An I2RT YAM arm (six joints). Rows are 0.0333 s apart.
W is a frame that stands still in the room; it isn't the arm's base.
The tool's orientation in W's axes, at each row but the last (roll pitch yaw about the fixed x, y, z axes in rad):
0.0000 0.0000 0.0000
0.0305 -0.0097 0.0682
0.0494 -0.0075 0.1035
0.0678 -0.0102 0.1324
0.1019 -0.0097 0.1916
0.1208 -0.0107 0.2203
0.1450 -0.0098 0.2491
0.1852 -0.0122 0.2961
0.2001 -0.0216 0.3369
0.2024 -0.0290 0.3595
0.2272 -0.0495 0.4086
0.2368 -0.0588 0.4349
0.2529 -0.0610 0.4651
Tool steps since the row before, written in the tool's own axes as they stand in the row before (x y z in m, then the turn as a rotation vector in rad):
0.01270 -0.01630 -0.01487 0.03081 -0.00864 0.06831
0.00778 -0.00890 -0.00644 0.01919 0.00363 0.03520
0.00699 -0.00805 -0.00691 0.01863 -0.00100 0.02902
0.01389 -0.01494 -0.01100 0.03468 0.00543 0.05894
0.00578 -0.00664 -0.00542 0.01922 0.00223 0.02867
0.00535 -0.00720 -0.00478 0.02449 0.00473 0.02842
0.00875 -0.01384 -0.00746 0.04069 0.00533 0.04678
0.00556 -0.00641 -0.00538 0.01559 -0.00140 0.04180
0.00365 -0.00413 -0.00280 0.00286 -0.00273 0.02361
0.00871 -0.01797 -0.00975 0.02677 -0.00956 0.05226
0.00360 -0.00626 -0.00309 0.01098 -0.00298 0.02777
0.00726 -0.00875 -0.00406 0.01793 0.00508 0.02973
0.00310 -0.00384 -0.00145 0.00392 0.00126 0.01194
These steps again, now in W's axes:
0.01270 -0.01630 -0.01487 0.03081 -0.00864 0.06831
0.00842 -0.00814 -0.00663 0.01863 0.00383 0.03548
0.00780 -0.00693 -0.00725 0.01857 -0.00052 0.02907
0.01576 -0.01219 -0.01184 0.03359 0.00591 0.05952
0.00688 -0.00483 -0.00601 0.01873 0.00292 0.02893
0.00672 -0.00523 -0.00556 0.02332 0.00652 0.02904
0.01168 -0.01005 -0.00930 0.03935 0.00848 0.04746
0.00694 -0.00343 -0.00640 0.01708 -0.00428 0.04101
0.00467 -0.00206 -0.00349 0.00467 -0.00617 0.02265
0.01401 -0.01145 -0.01291 0.03070 -0.00969 0.05003
0.00565 -0.00344 -0.00424 0.01250 -0.00457 0.02690
0.01007 -0.00365 -0.00556 0.01549 0.00495 0.03109
0.00440 -0.00155 -0.00217 0.00364 -0.00015 0.01209

